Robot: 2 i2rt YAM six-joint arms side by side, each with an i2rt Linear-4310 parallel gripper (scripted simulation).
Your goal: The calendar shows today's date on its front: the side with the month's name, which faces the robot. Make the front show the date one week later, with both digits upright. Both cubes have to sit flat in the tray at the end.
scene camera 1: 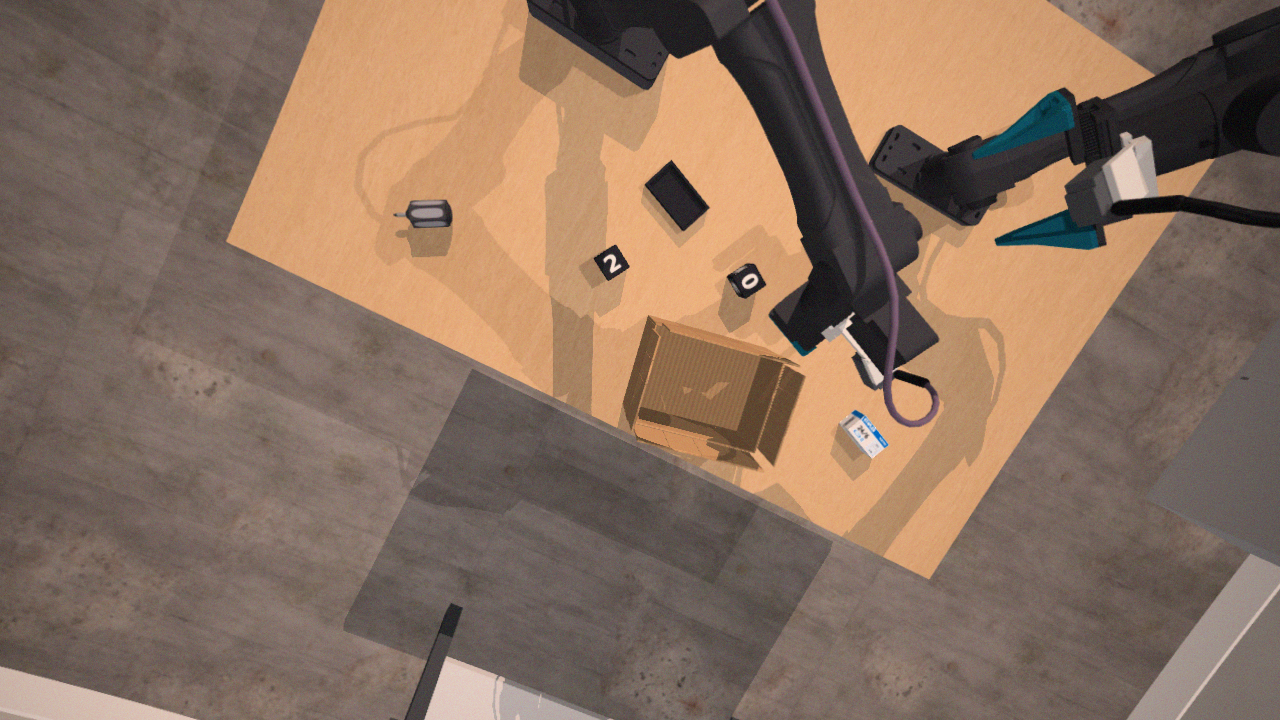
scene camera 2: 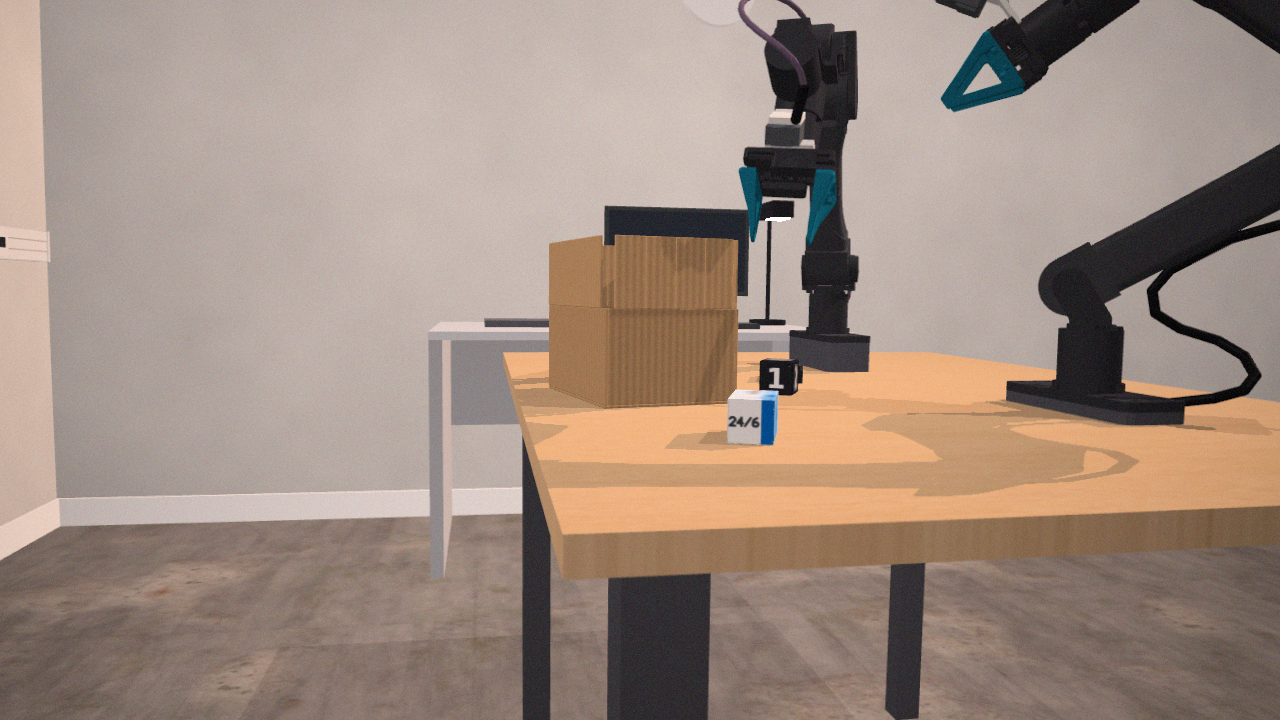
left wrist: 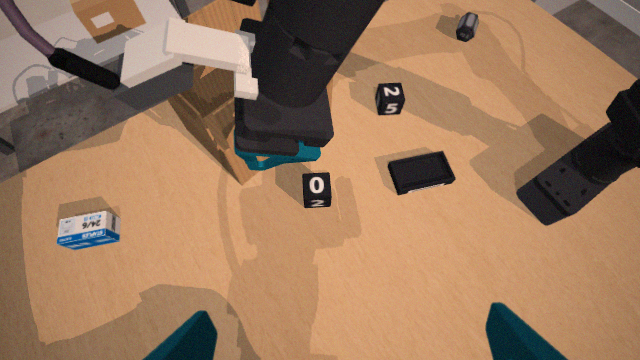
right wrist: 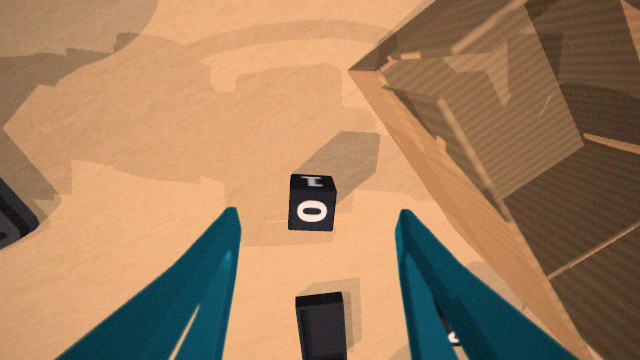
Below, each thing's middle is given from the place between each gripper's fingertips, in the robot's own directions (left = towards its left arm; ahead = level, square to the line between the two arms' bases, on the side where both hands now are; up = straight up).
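Labels:
The staples box (scene camera 2: 752, 416) is 320 mm below my left hand (scene camera 1: 984, 200), 310 mm ahead of it and 180 mm to the left of it. That same hand is 320 mm above the black calendar tray (scene camera 1: 669, 186), 260 mm to the left of the tray and 70 mm short of it.
Counted from my right hand (scene camera 2: 779, 241), the staples box is 240 mm to the left, 140 mm ahead and 170 mm below. The black calendar tray, for its part, is 110 mm behind my right hand, 180 mm below it and 200 mm to the right of it.

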